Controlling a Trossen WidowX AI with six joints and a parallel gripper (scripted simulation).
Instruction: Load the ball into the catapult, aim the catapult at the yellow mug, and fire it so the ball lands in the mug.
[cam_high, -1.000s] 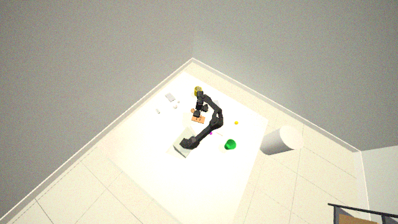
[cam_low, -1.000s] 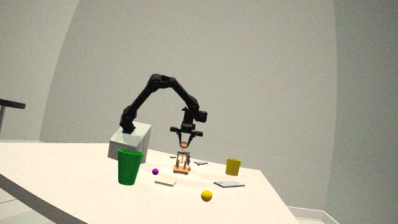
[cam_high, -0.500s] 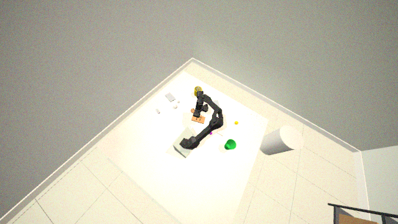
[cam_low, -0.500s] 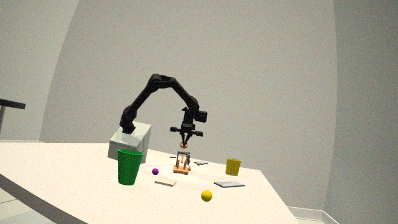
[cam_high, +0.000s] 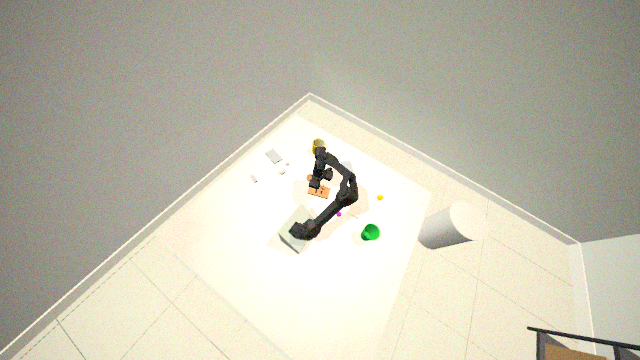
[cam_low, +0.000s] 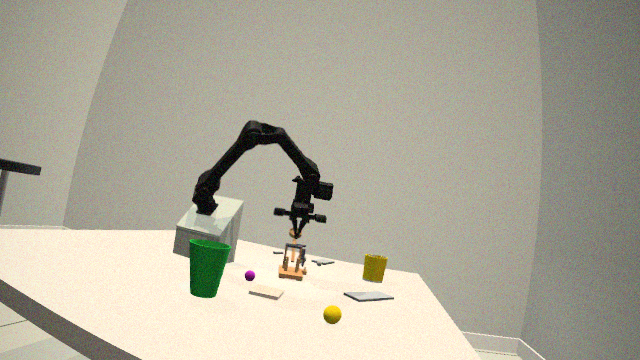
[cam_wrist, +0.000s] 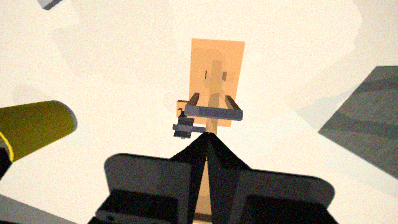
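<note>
The catapult is 1 cm ahead of my gripper tip, 1 cm to the left of it and 5 cm below it. Round my gripper tip: grey plate (29 cm ahead, 11 cm to the right, 12 cm below); then pale flat tile (3 cm ahead, 30 cm to the right, 12 cm below); then purple ball (6 cm behind, 23 cm to the right, 11 cm below).
</note>
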